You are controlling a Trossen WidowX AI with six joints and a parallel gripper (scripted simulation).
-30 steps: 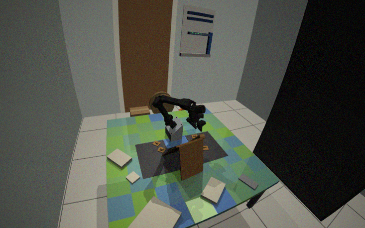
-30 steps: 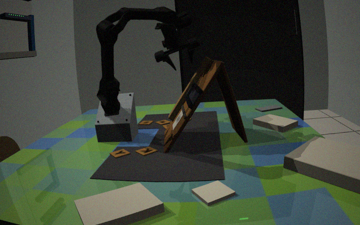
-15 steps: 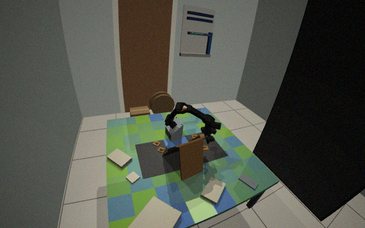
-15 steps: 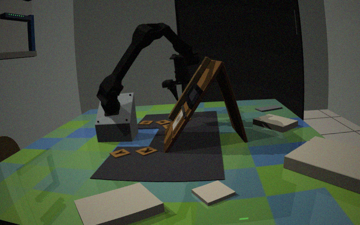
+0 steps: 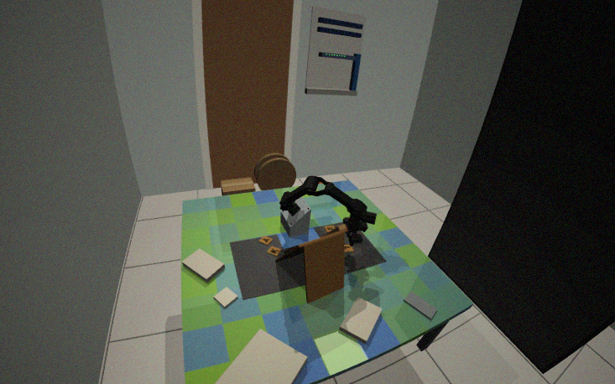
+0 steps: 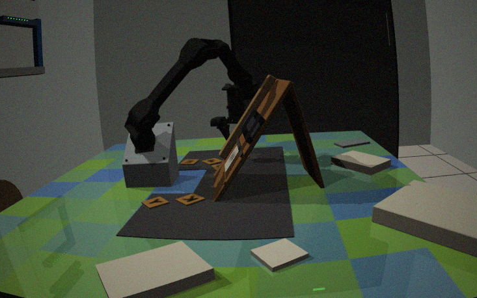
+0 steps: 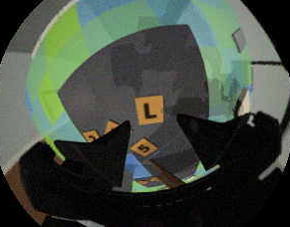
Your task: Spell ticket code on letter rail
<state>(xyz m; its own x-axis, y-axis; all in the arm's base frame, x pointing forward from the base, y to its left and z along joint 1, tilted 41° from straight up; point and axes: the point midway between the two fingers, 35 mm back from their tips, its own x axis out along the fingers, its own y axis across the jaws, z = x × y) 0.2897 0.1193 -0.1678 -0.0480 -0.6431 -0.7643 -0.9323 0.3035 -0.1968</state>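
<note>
Right now the orange letter tile marked l is 50 mm below my gripper tip. The rest, counted from my gripper tip: dark mat: 220 mm to the right, 90 mm behind, 50 mm below; white ticket: 290 mm to the right, 30 mm above, 20 mm behind; orange letter tile marked f: 100 mm behind, 50 mm below, 20 mm to the right.
</note>
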